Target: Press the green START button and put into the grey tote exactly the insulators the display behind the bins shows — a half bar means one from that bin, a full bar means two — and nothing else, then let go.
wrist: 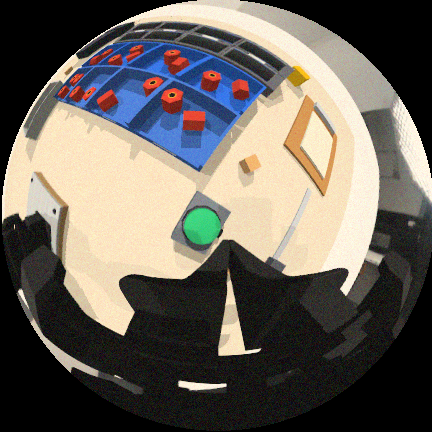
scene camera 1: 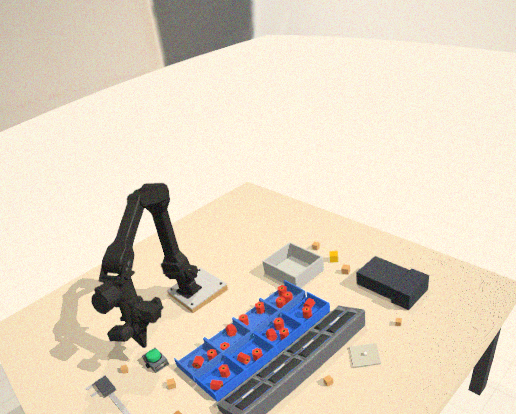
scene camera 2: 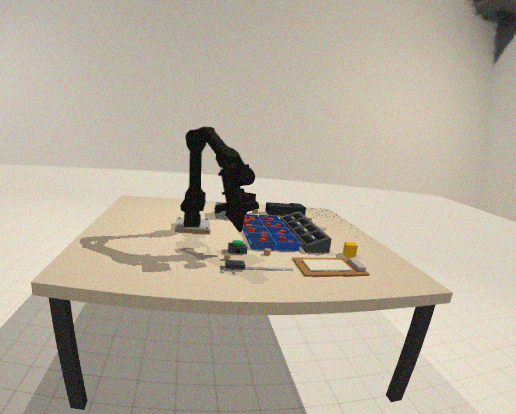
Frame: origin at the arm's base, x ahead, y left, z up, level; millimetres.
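Seen in the pictures: gripper, fingertip midpoint: (wrist: 226, 244) (scene camera 1: 144, 347) (scene camera 2: 240, 231); arm's base, origin of the base link: (wrist: 42, 232) (scene camera 1: 189, 289) (scene camera 2: 191, 224).
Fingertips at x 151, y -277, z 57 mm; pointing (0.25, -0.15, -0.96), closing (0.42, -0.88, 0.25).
Pixels of each thing's middle, then the offset from my fingertips to it.
- green START button, body centre: (wrist: 200, 223) (scene camera 1: 154, 358) (scene camera 2: 237, 246) dz -59, dx -2, dy +14 mm
- grey tote, body centre: (scene camera 1: 293, 265) (scene camera 2: 230, 210) dz -52, dx +63, dy +553 mm
- caliper, body centre: (wrist: 292, 243) (scene camera 1: 113, 404) (scene camera 2: 258, 267) dz -70, dx +31, dy -165 mm
- wooden-framed board, body centre: (wrist: 320, 137) (scene camera 2: 330, 265) dz -70, dx +293, dy -148 mm
- black box, body centre: (scene camera 1: 391, 280) (scene camera 2: 285, 209) dz -51, dx +381, dy +641 mm
My gripper (scene camera 1: 145, 344) (scene camera 2: 241, 228) (wrist: 226, 244) is shut and empty, with its fingertips above the table close beside the green START button (scene camera 1: 153, 355) (scene camera 2: 237, 243) (wrist: 201, 226). The blue bins (scene camera 1: 195, 380) (wrist: 210, 145) stand in two rows and hold red insulators (scene camera 1: 224, 370) (scene camera 2: 263, 238) (wrist: 172, 100). Behind them is the dark display (scene camera 1: 300, 367) (scene camera 2: 315, 247), with pale bars in several cells; their lengths are too small to read surely. The grey tote (scene camera 1: 277, 272) (wrist: 42, 110) stands near the far end of the bins; no insulator shows inside it in scene camera 1.
A caliper (scene camera 1: 104, 386) (scene camera 2: 235, 264) lies near the button. A wooden-framed board (scene camera 2: 300, 267) (wrist: 295, 132) lies by the near end of the bins. A black box (scene camera 1: 392, 282) stands beyond the tote. Small wooden cubes (scene camera 1: 171, 383) (wrist: 250, 163) and yellow blocks (scene camera 1: 334, 256) (scene camera 2: 350, 249) are scattered about.
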